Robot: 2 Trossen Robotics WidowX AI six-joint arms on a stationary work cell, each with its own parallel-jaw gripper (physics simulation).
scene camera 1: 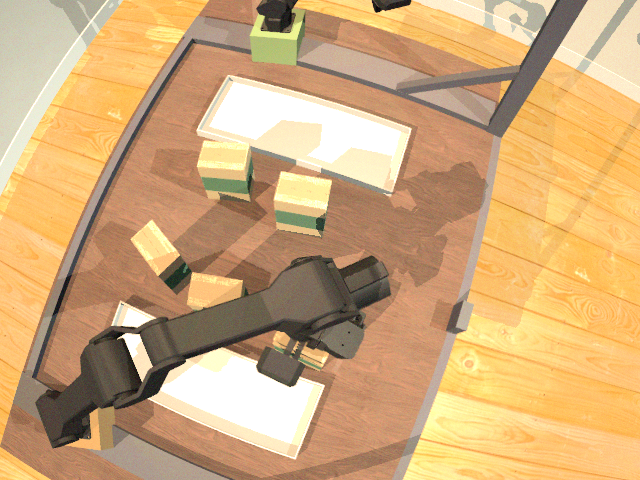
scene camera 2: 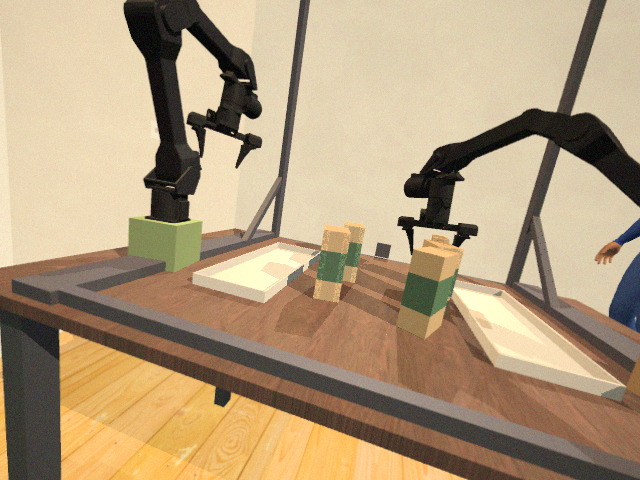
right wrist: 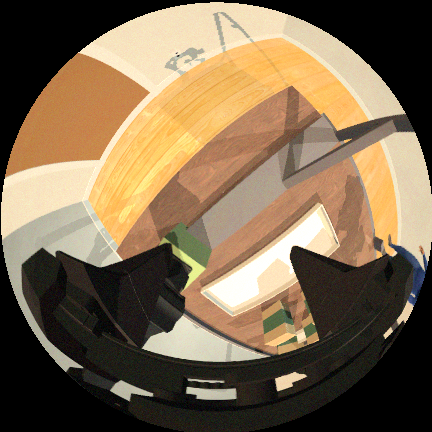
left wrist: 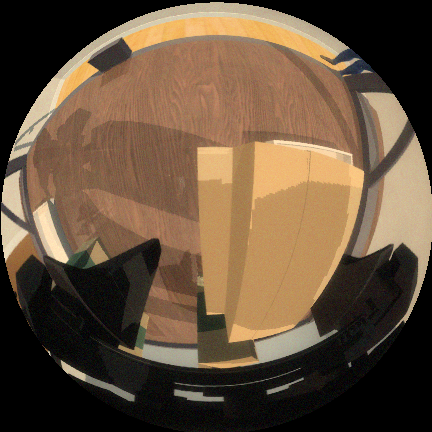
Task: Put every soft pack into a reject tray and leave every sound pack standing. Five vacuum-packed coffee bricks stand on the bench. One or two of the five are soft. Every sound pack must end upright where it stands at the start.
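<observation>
Five tan coffee bricks with green bands are in view. Two stand near the upper tray: one brick and another brick. A turned brick stands upright at the left, beside a brick near the lower tray. The fifth brick is partly hidden below my left gripper. My left gripper is open, low over this brick, whose top fills much of the left wrist view. My right gripper is open, high and away from the bricks.
A green block carries the right arm. A dark frame post rises at the bench's upper right corner. A small dark block sits at the bench edge. Part of a person in blue shows in scene camera 2.
</observation>
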